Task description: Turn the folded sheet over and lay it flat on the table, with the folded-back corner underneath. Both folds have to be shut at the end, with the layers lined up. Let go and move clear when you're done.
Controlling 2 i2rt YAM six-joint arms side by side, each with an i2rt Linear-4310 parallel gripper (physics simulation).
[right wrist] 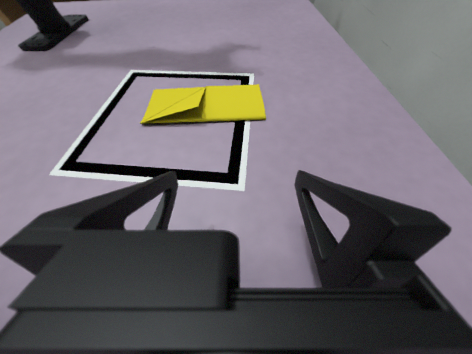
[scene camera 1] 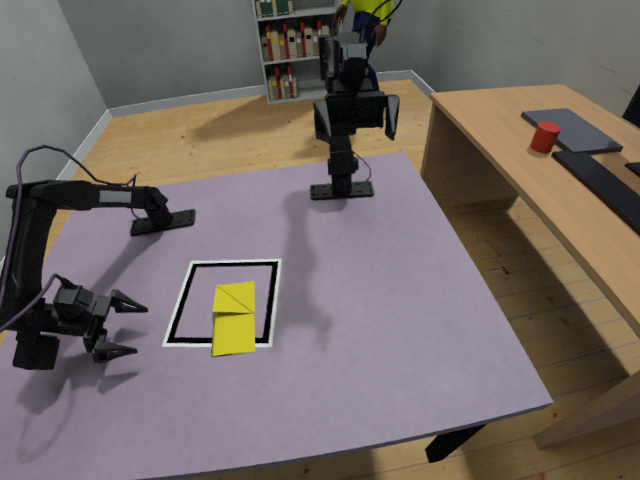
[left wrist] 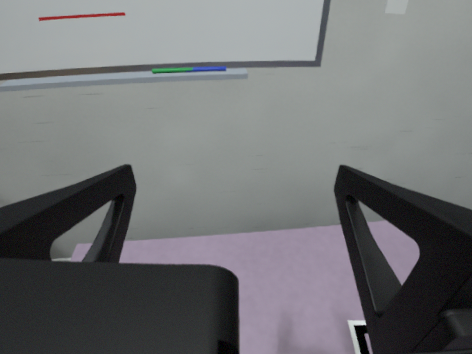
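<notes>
The yellow folded sheet (scene camera 1: 233,333) (right wrist: 232,103) lies on the table (scene camera 1: 392,330) (right wrist: 350,145), partly inside the square outline (scene camera 1: 271,304) (right wrist: 190,76) and crossing its near side in scene camera 1. The triangular folded-back corner (scene camera 1: 224,304) (right wrist: 187,103) is on top; in the right wrist view its tip stands raised, with a dark gap beneath. My right gripper (scene camera 1: 142,330) (right wrist: 236,177) is open and empty, left of the outline and apart from the sheet. My left gripper (scene camera 1: 355,135) (left wrist: 235,176) is open and empty, at the back, far from the sheet.
The left arm's base (scene camera 1: 341,191) and the right arm's base (scene camera 1: 162,222) are at the table's back. A wooden desk (scene camera 1: 496,124) with a red cup (scene camera 1: 545,137) stands at the right. A person (scene camera 1: 364,23) is behind the left arm.
</notes>
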